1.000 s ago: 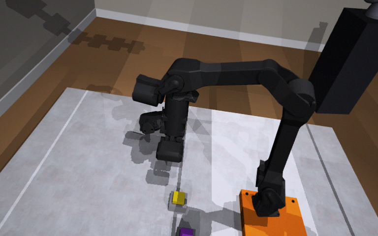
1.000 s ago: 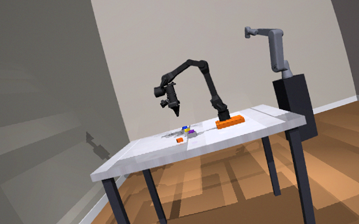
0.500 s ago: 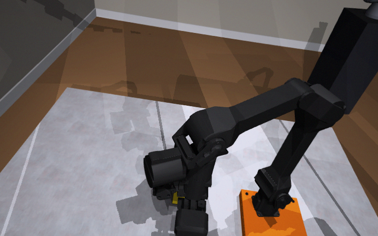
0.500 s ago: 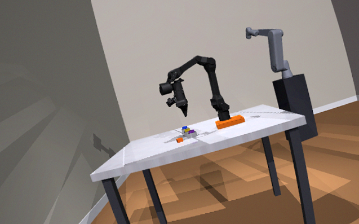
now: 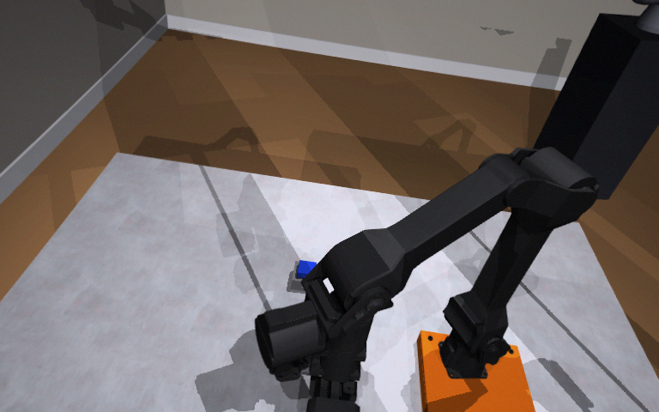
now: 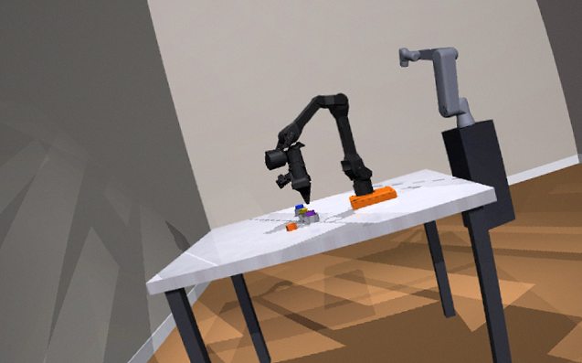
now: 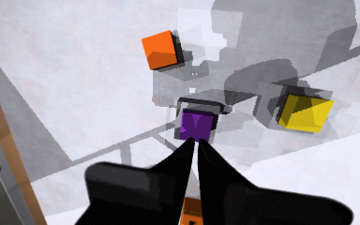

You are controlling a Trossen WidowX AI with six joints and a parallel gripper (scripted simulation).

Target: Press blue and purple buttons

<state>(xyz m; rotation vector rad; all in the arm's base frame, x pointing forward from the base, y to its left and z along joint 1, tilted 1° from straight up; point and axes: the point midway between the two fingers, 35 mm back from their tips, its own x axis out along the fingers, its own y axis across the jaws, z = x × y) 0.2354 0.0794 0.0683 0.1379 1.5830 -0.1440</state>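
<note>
My gripper tip is 3 cm above the purple button. The rest, counted from my gripper tip: yellow button (1 cm ahead, 11 cm to the right, 3 cm below); then small orange block (8 cm ahead, 3 cm to the left, 6 cm below); then blue button (1 cm ahead, 27 cm to the right, 3 cm below).
</note>
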